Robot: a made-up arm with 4 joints.
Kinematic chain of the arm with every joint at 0, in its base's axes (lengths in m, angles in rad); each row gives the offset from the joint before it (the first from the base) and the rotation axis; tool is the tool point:
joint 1: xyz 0 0 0.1 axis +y
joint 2: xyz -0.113 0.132 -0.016 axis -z
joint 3: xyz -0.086 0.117 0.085 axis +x
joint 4: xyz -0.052 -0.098 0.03 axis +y
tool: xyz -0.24 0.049 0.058
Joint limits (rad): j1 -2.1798..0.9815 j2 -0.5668..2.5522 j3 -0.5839..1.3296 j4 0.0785..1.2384
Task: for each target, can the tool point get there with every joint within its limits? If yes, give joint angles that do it. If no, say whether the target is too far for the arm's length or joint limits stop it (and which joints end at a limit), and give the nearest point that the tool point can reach.
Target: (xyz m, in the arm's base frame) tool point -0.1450 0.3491 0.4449
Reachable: yes | joints 0.6851 1.0512 0.8585 0.6370
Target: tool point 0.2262 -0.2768 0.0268
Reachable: no: joint limits stop it (at a limit: joint 1, joint 2, joint 3) | nearest point 0.0682 -0.1165 -0.1419 | short by 0.281 m
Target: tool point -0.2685 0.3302 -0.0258
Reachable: yes | joints -1.6655 1.9537 0.5265 1.1266
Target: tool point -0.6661 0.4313 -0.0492
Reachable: no: too far | nearest point -0.4863 0.3316 -0.0089 | short by 0.210 m
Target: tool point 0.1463 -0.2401 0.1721
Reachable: no: joint limits stop it (at a limit: joint 1, joint 2, joint 4) | nearest point 0.0083 -0.0884 0.3030 | short by 0.243 m
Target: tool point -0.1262 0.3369 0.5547
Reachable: yes | joints 0.6092 0.1760 -0.3845 0.7075
